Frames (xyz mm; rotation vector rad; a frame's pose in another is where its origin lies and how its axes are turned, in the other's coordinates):
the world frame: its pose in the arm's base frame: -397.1 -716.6 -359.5 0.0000 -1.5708 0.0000
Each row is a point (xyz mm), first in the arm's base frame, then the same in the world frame.
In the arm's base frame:
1: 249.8 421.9 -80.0
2: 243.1 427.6 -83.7
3: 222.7 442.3 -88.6
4: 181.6 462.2 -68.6
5: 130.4 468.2 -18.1
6: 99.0 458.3 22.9
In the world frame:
1: 279.5 1138.5 -646.9
2: 275.8 1144.2 -640.2
3: 270.9 1158.9 -619.8
4: 290.9 1178.8 -578.7
5: 341.4 1184.8 -527.5
6: 382.4 1174.9 -496.1

